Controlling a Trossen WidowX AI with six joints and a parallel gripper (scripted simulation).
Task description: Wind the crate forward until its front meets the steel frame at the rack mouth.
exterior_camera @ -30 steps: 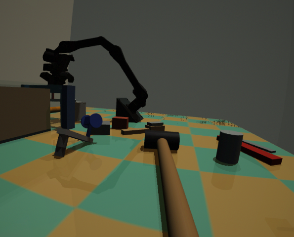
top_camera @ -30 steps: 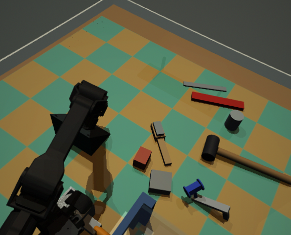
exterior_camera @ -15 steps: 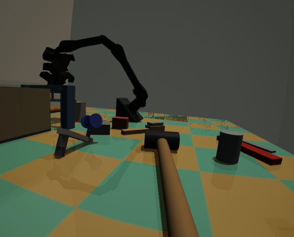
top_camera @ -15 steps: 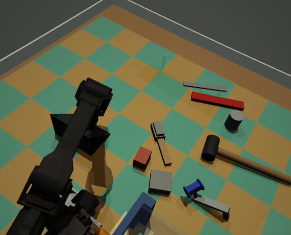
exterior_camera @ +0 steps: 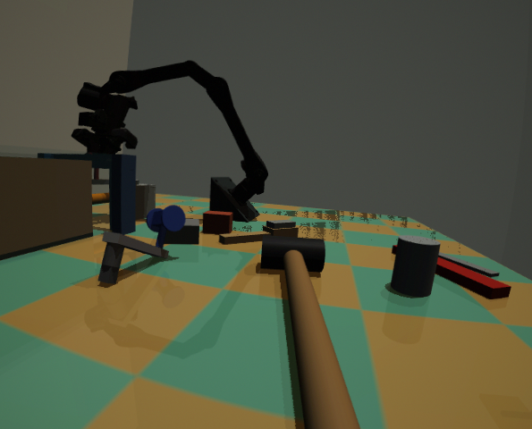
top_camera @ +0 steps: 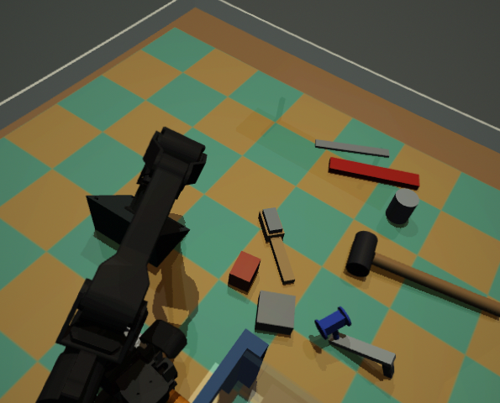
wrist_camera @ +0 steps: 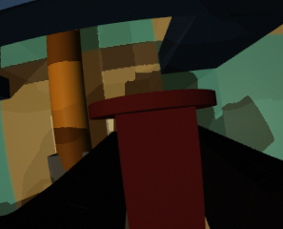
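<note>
Right now my gripper tip is 50 mm past the red-knobbed winch handle, 30 mm above it and 20 mm to the right of it. The rest, counted from my gripper tip: clear-panelled cubby: 300 mm ahead, 50 mm to the left, 20 mm below; red cylindrical grip: 20 mm behind; boxy winch: 120 mm behind, 100 mm below, 40 mm to the left.
</note>
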